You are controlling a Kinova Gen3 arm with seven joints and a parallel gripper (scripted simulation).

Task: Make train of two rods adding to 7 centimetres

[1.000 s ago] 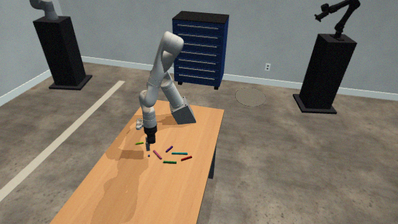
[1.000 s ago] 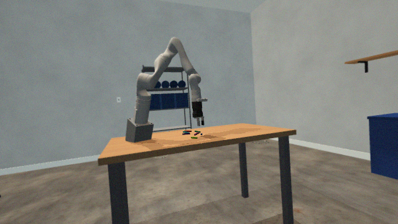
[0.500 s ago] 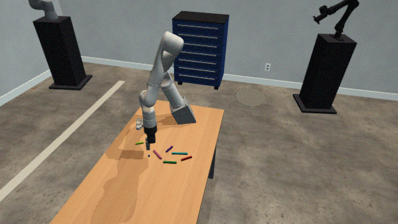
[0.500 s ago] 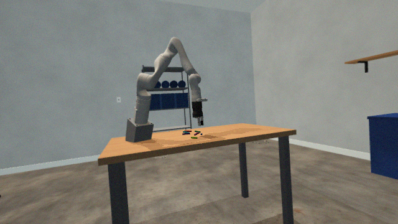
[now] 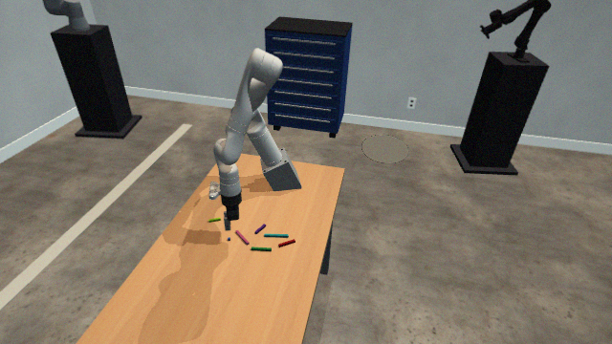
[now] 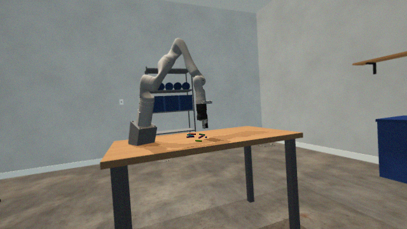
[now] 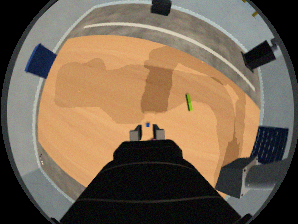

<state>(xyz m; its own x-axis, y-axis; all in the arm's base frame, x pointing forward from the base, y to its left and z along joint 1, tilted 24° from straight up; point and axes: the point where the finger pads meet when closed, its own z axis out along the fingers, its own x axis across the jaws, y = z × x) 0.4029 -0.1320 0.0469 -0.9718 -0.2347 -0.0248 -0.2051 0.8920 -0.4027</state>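
The blue rod is 80 mm below my hand. From my hand the other things lie so: purple rod (120 mm to the left, 80 mm below, 70 mm behind); pink rod (80 mm below, 50 mm to the left, 10 mm behind); lime rod (110 mm behind, 90 mm to the right, 80 mm below).
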